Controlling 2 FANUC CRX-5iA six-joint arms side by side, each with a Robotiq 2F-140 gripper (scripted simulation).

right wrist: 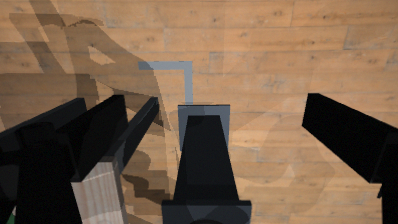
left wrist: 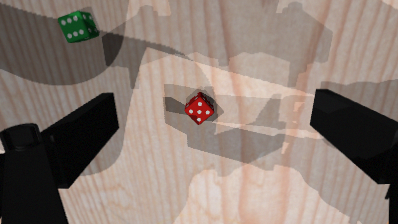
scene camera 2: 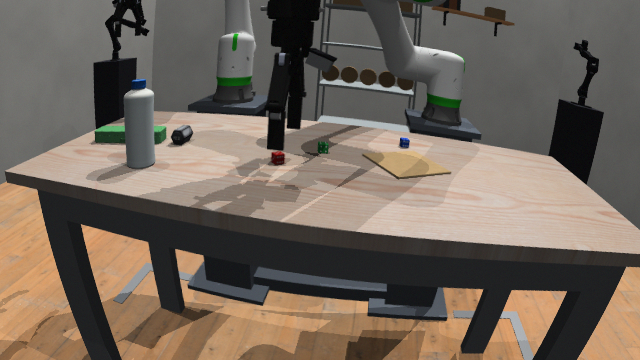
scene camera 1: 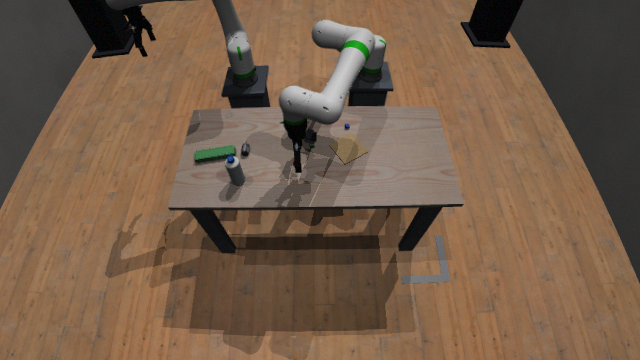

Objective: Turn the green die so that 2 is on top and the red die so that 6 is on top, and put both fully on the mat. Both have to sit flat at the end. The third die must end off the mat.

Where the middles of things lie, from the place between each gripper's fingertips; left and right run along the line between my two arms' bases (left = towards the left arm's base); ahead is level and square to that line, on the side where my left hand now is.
I see the green die (left wrist: 77,28) 110 mm behind my left hand (scene camera 2: 285,137), 60 mm to the left of it and 50 mm below it. From my left hand the other things lie so: bottle (scene camera 2: 139,102): 290 mm to the right, 70 mm ahead, 20 mm above; tan mat (scene camera 2: 405,164): 240 mm to the left, 90 mm behind, 60 mm below.
Right now the bottle is 72 cm ahead of my right hand, 52 cm to the left of it and 19 cm below it. The rest, counted from my right hand: green die 87 cm to the left, 55 cm ahead, 26 cm below; tan mat 105 cm to the left, 57 cm ahead, 27 cm below.
